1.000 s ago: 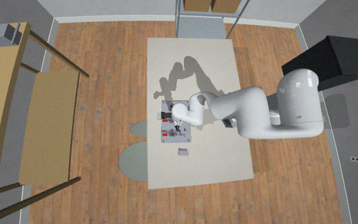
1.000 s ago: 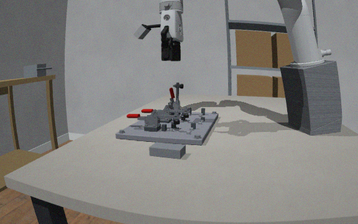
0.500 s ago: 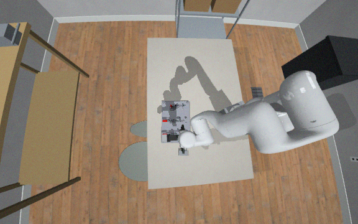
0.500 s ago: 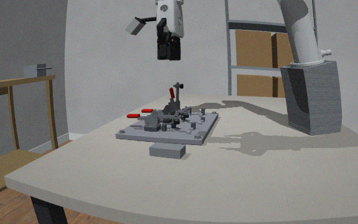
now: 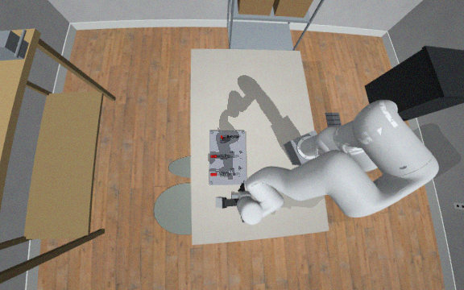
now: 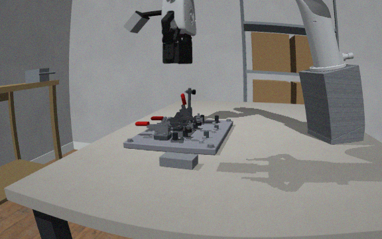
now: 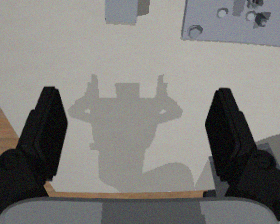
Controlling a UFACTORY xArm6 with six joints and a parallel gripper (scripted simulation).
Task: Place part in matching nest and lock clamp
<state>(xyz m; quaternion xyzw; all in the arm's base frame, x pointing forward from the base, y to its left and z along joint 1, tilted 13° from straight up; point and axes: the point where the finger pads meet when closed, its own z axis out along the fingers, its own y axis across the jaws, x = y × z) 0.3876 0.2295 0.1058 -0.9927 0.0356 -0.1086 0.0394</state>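
The grey block part is 200 mm below my hand and 20 mm to the left of it. From my hand the other things lie so: grey fixture plate: 240 mm to the right, 210 mm below, 40 mm ahead.
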